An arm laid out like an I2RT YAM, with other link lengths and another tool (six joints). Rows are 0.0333 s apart.
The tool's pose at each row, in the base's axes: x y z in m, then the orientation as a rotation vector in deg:
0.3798 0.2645 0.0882 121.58 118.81 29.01
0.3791 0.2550 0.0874 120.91 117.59 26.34
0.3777 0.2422 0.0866 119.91 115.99 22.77
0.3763 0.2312 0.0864 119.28 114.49 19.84
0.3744 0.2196 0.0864 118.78 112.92 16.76
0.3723 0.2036 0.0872 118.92 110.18 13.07
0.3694 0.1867 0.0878 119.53 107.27 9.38
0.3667 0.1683 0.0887 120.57 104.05 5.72
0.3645 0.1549 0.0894 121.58 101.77 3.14
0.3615 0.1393 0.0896 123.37 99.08 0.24
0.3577 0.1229 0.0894 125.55 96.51 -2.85
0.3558 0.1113 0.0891 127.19 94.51 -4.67
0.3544 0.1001 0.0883 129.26 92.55 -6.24
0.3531 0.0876 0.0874 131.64 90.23 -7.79
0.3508 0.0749 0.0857 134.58 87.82 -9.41
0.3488 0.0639 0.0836 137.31 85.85 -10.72
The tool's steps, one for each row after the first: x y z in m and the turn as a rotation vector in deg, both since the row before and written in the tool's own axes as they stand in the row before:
-0.0095 -0.0005 -0.0008 -0.11 -2.38 -0.13
-0.0128 -0.0010 -0.0009 -0.12 -3.21 -0.24
-0.0110 -0.0009 -0.0007 -0.04 -2.65 -0.01
-0.0117 -0.0013 -0.0006 0.11 -2.72 0.09
-0.0161 -0.0011 -0.0006 0.19 -3.41 0.89
-0.0171 -0.0016 0.0004 0.49 -3.28 1.25
-0.0185 -0.0008 0.0014 0.70 -3.21 1.64
-0.0135 -0.0004 0.0017 0.73 -2.12 1.31
-0.0156 -0.0007 0.0030 1.27 -2.13 1.85
-0.0163 -0.0008 0.0040 1.74 -1.95 1.94
-0.0112 0.0006 0.0035 1.12 -1.18 1.56
-0.0104 0.0012 0.0042 1.36 -0.80 1.73
-0.0115 0.0021 0.0048 1.48 -0.76 2.05
-0.0116 0.0016 0.0056 1.93 -0.53 2.27
-0.0098 0.0018 0.0055 1.86 -0.23 1.94

